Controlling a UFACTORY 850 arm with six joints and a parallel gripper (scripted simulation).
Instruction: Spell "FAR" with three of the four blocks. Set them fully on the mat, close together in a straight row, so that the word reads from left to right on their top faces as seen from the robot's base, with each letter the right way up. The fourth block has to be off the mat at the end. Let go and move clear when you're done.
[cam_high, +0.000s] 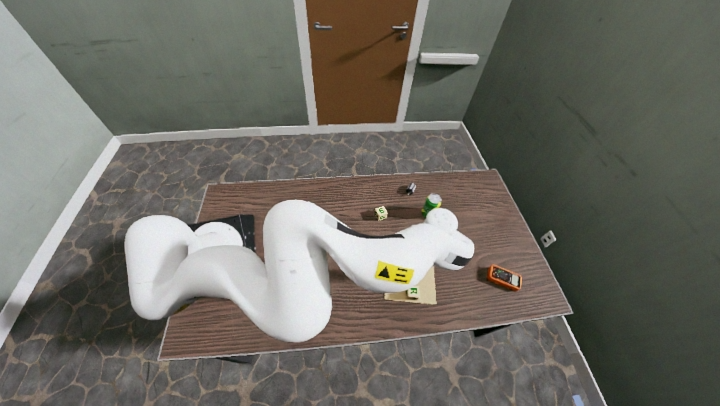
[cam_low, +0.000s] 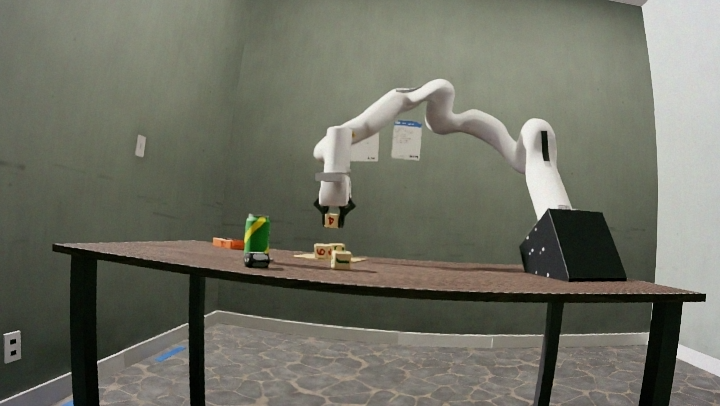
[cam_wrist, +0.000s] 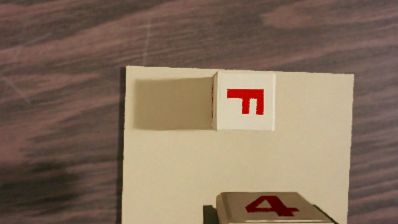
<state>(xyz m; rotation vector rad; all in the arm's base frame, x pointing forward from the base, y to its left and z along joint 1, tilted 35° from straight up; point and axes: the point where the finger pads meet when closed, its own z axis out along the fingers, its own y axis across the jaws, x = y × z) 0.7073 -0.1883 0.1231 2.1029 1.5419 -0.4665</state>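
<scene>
The tan mat is 12 cm below my hand. The rest, counted from my hand: green can 20 cm ahead, 27 cm to the left, 6 cm below; dark object 16 cm ahead, 42 cm to the left, 11 cm below.
</scene>
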